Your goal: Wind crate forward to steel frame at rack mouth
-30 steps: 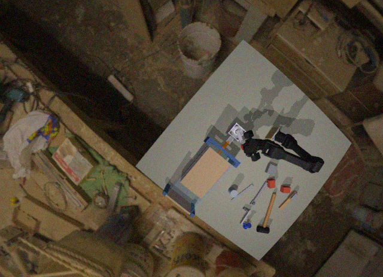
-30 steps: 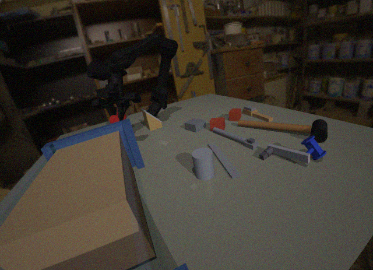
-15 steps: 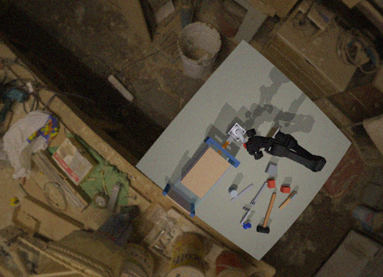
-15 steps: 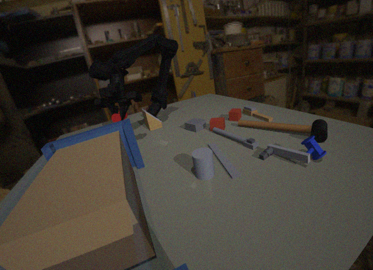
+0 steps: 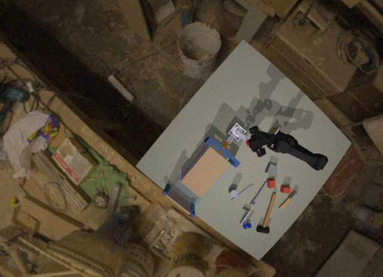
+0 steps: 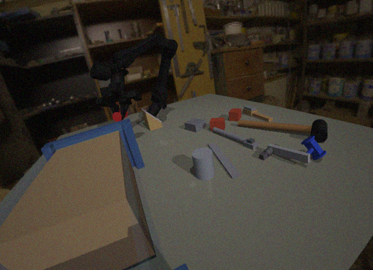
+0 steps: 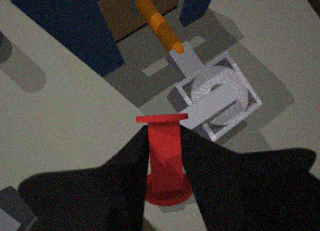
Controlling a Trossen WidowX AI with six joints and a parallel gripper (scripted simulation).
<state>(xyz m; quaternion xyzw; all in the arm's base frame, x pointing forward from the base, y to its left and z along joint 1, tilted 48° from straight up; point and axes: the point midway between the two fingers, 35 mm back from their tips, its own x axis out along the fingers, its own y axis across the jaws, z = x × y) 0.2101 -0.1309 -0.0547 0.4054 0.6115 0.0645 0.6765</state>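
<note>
Now: gripper tip 20 mm past the grey winch, 100 mm to the left of it and 100 mm above it. Also, from my gripper tip: blue steel frame 150 mm ahead, 80 mm to the right, 30 mm below; then red-knobbed handle 10 mm behind, 30 mm to the right, 30 mm below; then red knob 10 mm behind, 10 mm to the left.
</note>
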